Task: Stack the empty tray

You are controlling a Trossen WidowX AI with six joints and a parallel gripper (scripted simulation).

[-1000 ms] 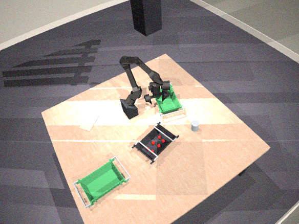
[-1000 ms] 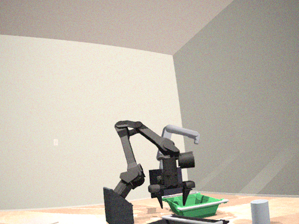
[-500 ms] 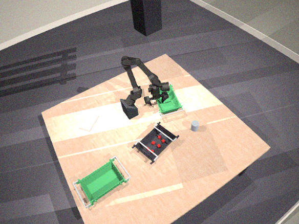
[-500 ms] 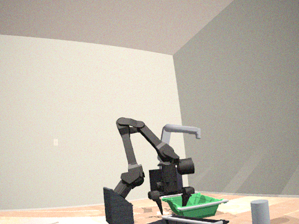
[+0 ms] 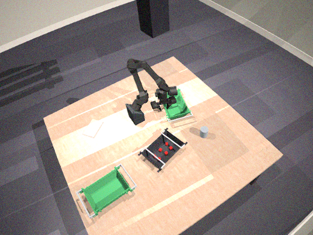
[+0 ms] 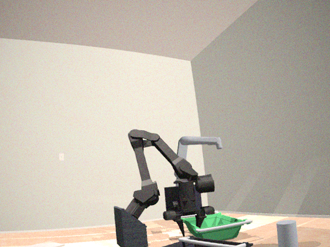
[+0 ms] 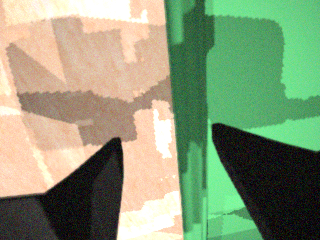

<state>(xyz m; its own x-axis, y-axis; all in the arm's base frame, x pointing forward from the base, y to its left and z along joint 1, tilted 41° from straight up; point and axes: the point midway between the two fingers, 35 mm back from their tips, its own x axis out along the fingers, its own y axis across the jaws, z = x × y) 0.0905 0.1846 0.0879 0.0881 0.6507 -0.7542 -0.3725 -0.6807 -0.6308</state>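
Now: the green tray 70 mm to the left of my gripper tip, 30 mm ahead of it and 30 mm above it. Also, from my gripper tip: flat pale sheet 510 mm to the right, 220 mm behind, 10 mm below.
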